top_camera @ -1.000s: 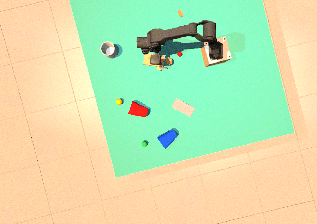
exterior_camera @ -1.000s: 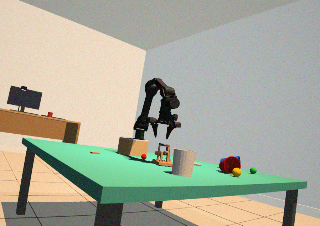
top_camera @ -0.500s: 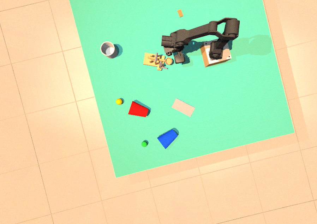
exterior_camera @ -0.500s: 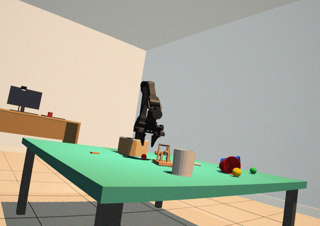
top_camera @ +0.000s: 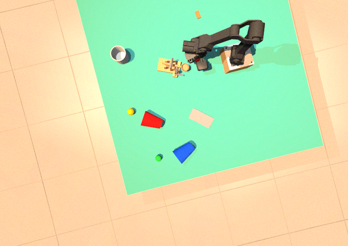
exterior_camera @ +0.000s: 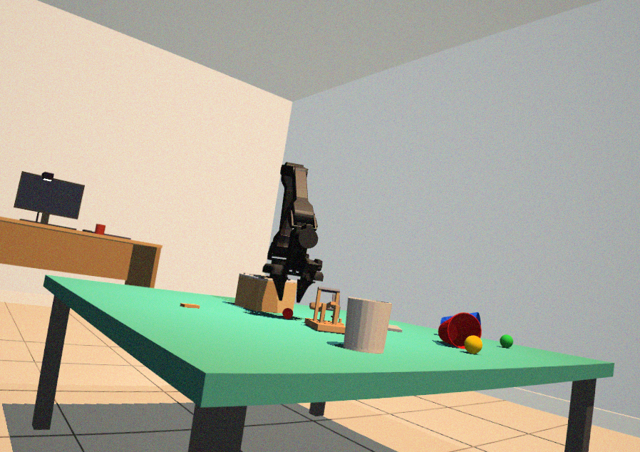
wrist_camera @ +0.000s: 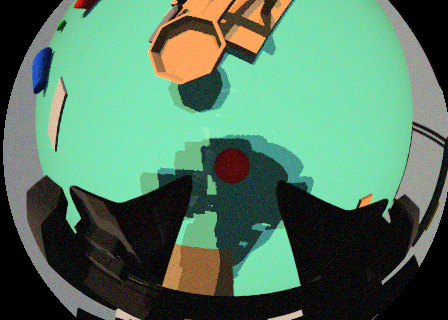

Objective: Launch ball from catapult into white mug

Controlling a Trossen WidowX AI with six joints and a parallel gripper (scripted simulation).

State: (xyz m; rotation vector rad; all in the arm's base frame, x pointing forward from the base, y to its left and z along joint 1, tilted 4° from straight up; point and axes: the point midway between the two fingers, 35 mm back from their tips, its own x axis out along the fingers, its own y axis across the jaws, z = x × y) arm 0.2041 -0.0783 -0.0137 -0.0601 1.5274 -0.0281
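The red ball is 3 cm below my gripper tip. From my gripper tip the other things lie so: wooden catapult 15 cm ahead, 3 cm to the left; then orange block 28 cm to the right, 7 cm behind, 5 cm below; then grey flat plate 37 cm to the left, 5 cm below, 5 cm ahead.
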